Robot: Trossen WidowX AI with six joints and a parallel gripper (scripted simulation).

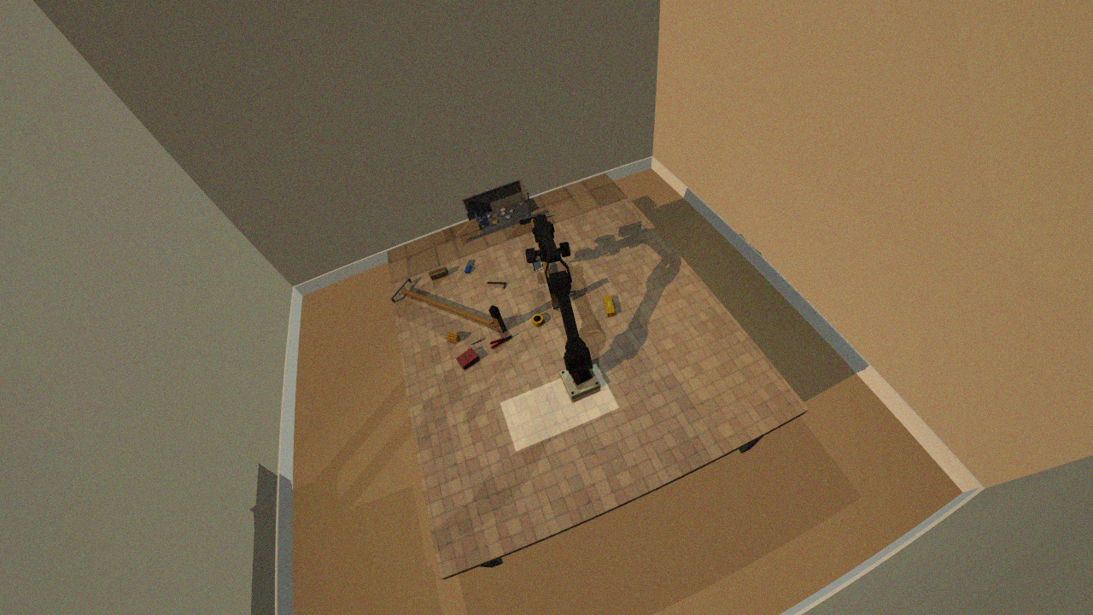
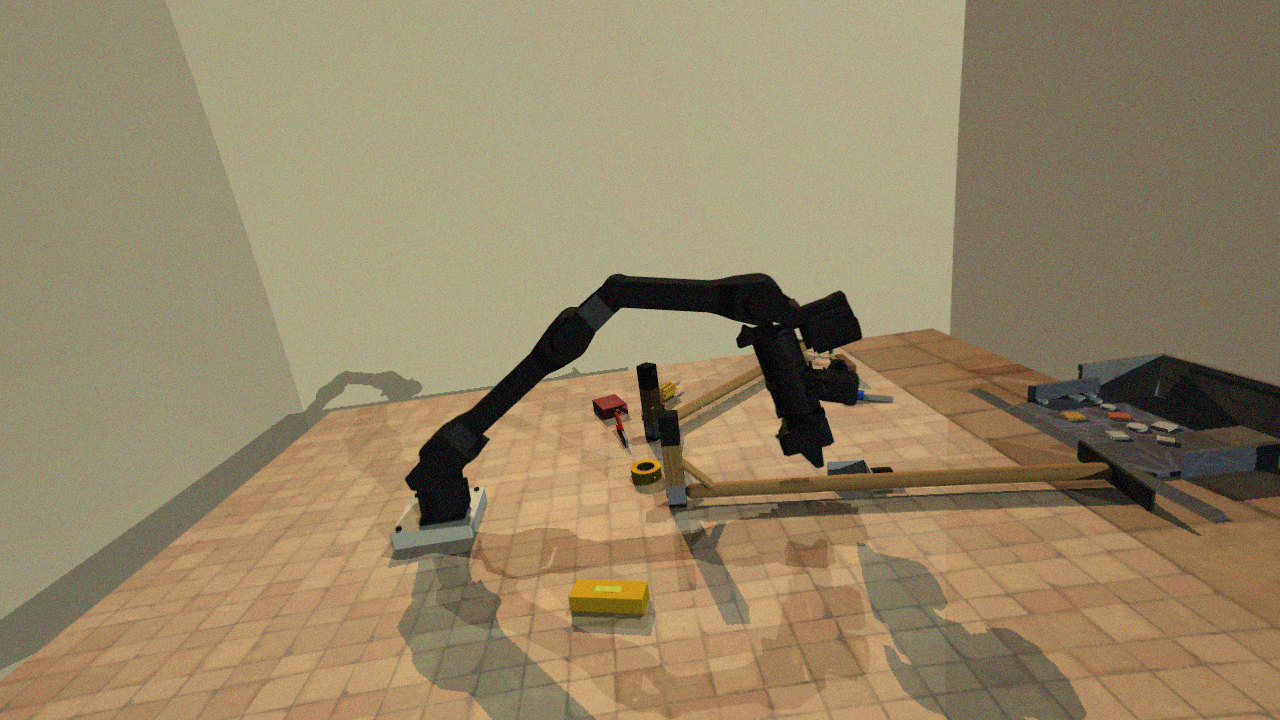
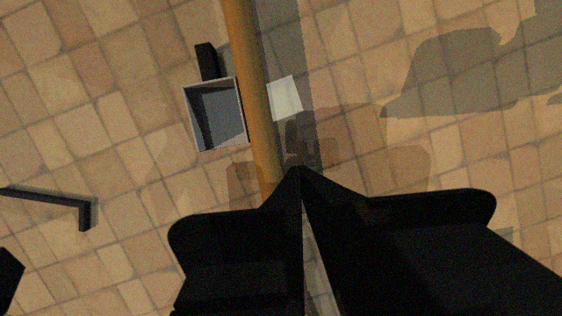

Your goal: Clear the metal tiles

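Now: the small grey box 80 mm ahead of my gripper tip, 40 mm to the left of it and 50 mm below it. From my gripper tip the other things lie so: yellow tape roll 220 mm behind, 170 mm to the left, 50 mm below; then yellow block 310 mm behind, 100 mm to the right, 40 mm below; then hex key 50 mm ahead, 230 mm to the left, 60 mm below.
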